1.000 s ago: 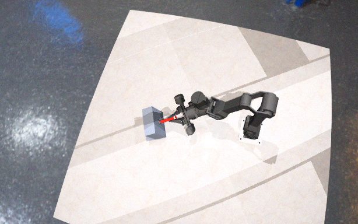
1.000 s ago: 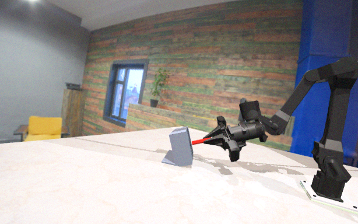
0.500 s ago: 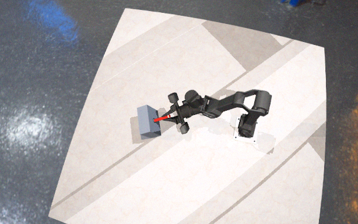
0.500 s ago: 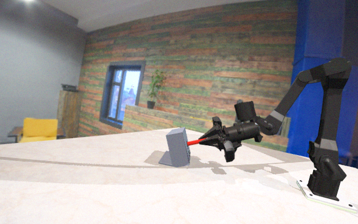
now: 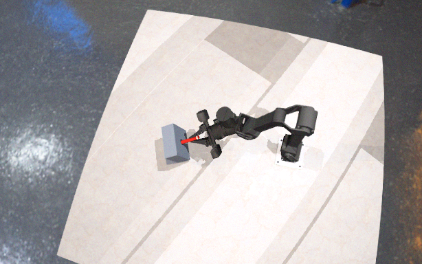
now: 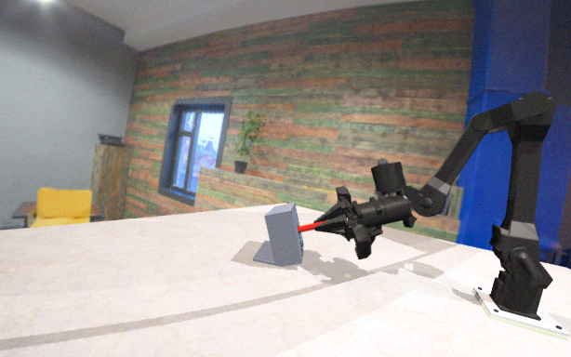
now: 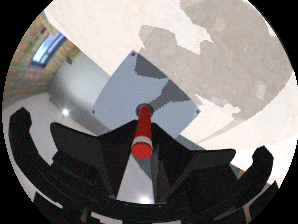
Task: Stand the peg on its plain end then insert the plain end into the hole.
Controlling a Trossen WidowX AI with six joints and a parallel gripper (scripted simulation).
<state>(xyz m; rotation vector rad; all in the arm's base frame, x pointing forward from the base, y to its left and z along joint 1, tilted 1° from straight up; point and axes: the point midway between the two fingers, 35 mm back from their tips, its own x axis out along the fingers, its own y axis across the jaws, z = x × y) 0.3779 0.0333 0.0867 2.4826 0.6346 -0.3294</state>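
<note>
The grey sloped panel lies 6 cm ahead of my gripper tip, 2 cm to the left of it and 2 cm below it. Round my gripper tip: red peg: 1 cm behind, 1 cm to the right, 1 cm above; panel foot: 8 cm ahead, 3 cm to the left, 8 cm below.
</note>
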